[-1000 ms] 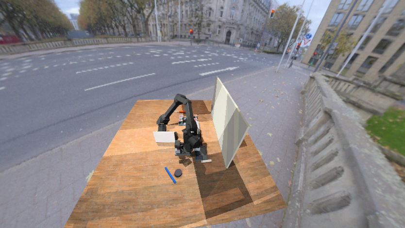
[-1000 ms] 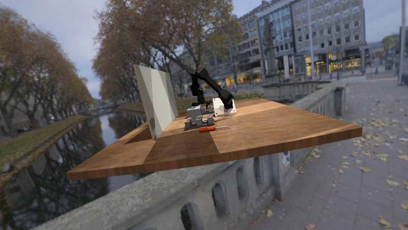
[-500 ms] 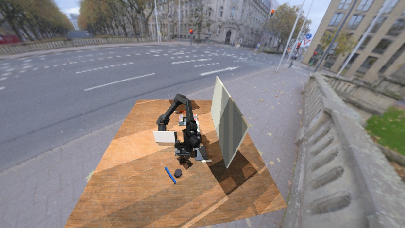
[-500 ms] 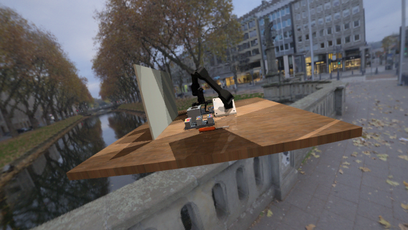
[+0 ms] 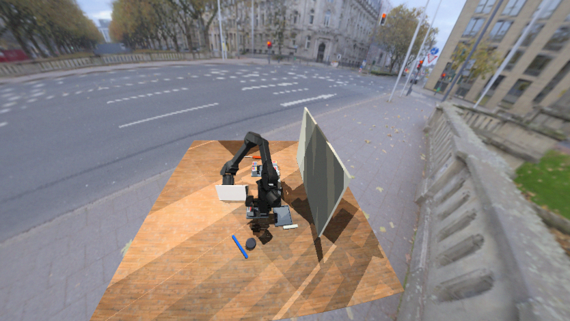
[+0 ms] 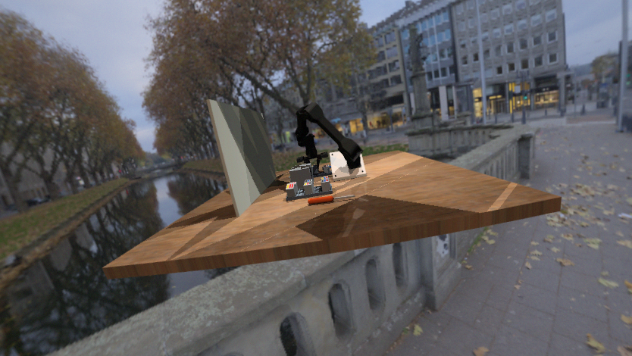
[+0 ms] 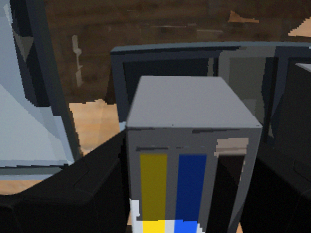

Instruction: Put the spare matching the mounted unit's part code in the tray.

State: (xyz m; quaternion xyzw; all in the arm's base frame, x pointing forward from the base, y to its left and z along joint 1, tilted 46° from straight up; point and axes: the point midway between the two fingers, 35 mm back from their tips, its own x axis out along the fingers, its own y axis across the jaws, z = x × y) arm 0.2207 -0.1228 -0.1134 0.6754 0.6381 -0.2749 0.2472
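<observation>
Now: gripper tip 110 mm short of the grey tray, 20 mm to the left of it and 30 mm above it. From my gripper tip the other things lie so: mounted unit: 60 mm ahead, 190 mm to the left, 20 mm above; then black puck: 70 mm behind, 180 mm to the right, 20 mm below; then spare: 20 mm above.
</observation>
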